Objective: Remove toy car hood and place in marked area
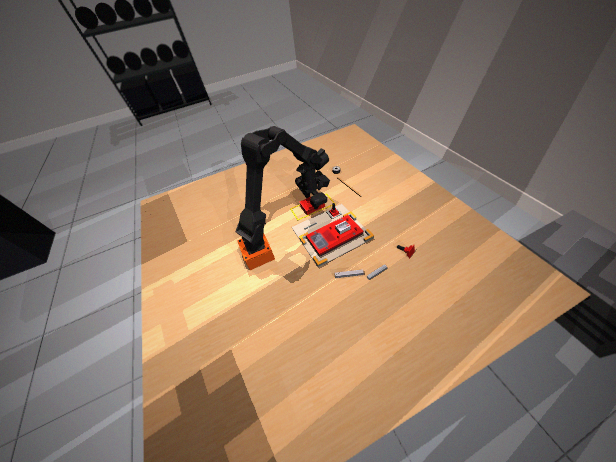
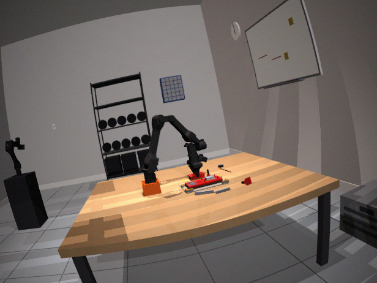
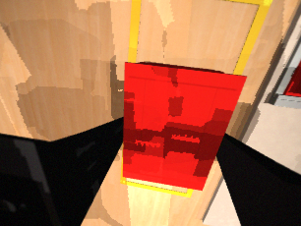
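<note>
Now: gripper tip right at the hood. Also, from my gripper tip: black wheel: 220 mm ahead, 160 mm to the left.
</note>
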